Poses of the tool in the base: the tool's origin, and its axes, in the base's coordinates. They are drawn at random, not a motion.
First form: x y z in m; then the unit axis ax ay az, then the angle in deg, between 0 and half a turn.
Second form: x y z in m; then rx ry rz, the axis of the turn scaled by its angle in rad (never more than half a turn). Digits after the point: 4 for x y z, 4 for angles.
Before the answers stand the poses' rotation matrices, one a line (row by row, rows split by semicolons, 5 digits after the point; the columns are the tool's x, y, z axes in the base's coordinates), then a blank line. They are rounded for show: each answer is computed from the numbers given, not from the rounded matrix.
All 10 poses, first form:
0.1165 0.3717 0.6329 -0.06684 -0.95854 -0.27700 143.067
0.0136 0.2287 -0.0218 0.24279 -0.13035 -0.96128 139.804
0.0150 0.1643 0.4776 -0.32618 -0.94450 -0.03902 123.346
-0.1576 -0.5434 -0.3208 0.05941 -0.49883 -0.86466 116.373
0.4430 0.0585 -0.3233 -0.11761 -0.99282 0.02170 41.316
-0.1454 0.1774 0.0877 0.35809 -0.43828 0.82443 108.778
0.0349 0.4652 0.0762 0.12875 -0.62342 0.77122 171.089
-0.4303 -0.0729 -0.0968 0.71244 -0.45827 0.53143 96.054
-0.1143 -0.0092 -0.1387 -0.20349 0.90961 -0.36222 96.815
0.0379 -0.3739 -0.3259 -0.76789 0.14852 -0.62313 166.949
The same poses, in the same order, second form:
-0.79130 0.28173 -0.54266; -0.05116 0.85390 0.51792; 0.60928 0.43759 -0.66128
-0.65987 0.56459 -0.49579; -0.67624 -0.73387 0.06432; -0.32753 0.37771 0.86606
-0.38482 0.51002 -0.76928; 0.44483 0.83276 0.32959; 0.80873 -0.21537 -0.54733
-0.43912 0.73187 -0.52110; -0.81747 -0.08485 0.56969; 0.37272 0.67614 0.63554
0.75452 0.01474 -0.65611; 0.04339 0.99644 0.07228; 0.65484 -0.08301 0.75120
-0.15240 -0.98801 -0.02470; 0.57308 -0.06798 -0.81667; 0.80520 -0.13861 0.57657
-0.95498 -0.27902 0.10082; -0.04010 -0.21532 -0.97572; 0.29396 -0.93583 0.19444
0.45564 -0.88939 -0.03717; 0.16754 0.12669 -0.97769; 0.87426 0.43924 0.20674
-0.07234 0.15260 0.98564; -0.56672 0.80691 -0.16652; -0.82073 -0.57063 0.02811
0.18990 -0.08443 0.97817; -0.36586 -0.93062 -0.00930; 0.91109 -0.35611 -0.20762

0.1165 0.3717 0.6329 -0.1669 -2.3935 -0.6917
0.0136 0.2287 -0.0218 0.5924 -0.3181 -2.3456
0.0150 0.1643 0.4776 -0.7022 -2.0333 -0.0840
-0.1576 -0.5434 -0.3208 0.1207 -1.0132 -1.7562
0.4430 0.0585 -0.3233 -0.0848 -0.7159 0.0156
-0.1454 0.1774 0.0877 0.6798 -0.8321 1.5652
0.0349 0.4652 0.0762 0.3845 -1.8616 2.3029
-0.4303 -0.0729 -0.0968 1.1944 -0.7683 0.8909
-0.1143 -0.0092 -0.1387 -0.3438 1.5370 -0.6121
0.0379 -0.3739 -0.3259 -2.2375 0.4328 -1.8157

